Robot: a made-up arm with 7 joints. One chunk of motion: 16 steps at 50 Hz.
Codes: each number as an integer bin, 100 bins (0 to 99) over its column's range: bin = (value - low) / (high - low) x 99, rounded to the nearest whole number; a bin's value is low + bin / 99 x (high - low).
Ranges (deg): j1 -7..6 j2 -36..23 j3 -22..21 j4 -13..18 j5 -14..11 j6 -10..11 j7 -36..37
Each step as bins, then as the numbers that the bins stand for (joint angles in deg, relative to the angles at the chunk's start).
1 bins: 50 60 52 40 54 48 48
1 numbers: -0.43 -0.24 0.59 -0.47 -0.36 0.18 -0.61
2 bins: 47 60 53 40 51 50 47
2 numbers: -0.83 -0.24 1.02 -0.47 -1.12 0.61 -1.34
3 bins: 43 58 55 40 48 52 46
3 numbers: -1.35 -1.43 1.89 -0.47 -1.88 1.03 -2.08
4 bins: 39 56 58 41 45 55 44
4 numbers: -1.88 -2.63 3.19 -0.16 -2.64 1.67 -3.56
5 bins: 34 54 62 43 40 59 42
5 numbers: -2.54 -3.82 4.93 0.46 -3.90 2.52 -5.03
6 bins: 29 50 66 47 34 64 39
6 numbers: -3.19 -6.20 6.67 1.72 -5.41 3.58 -7.24
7 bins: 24 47 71 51 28 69 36
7 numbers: -3.85 -7.99 8.84 2.97 -6.93 4.64 -9.45
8 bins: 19 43 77 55 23 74 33
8 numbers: -4.51 -10.37 11.44 4.22 -8.19 5.70 -11.67
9 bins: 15 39 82 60 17 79 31
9 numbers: -5.03 -12.76 13.62 5.79 -9.71 6.76 -13.14
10 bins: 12 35 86 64 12 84 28
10 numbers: -5.42 -15.14 15.35 7.04 -10.97 7.82 -15.35
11 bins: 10 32 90 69 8 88 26
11 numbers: -5.69 -16.93 17.09 8.61 -11.98 8.67 -16.83
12 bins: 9 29 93 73 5 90 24
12 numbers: -5.82 -18.72 18.39 9.86 -12.74 9.09 -18.30
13 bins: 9 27 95 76 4 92 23
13 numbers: -5.82 -19.91 19.26 10.80 -12.99 9.52 -19.04
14 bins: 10 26 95 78 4 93 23
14 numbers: -5.69 -20.51 19.26 11.42 -12.99 9.73 -19.04
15 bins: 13 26 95 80 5 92 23
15 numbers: -5.29 -20.51 19.26 12.05 -12.74 9.52 -19.04
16 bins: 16 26 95 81 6 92 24
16 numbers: -4.90 -20.51 19.26 12.36 -12.48 9.52 -18.30
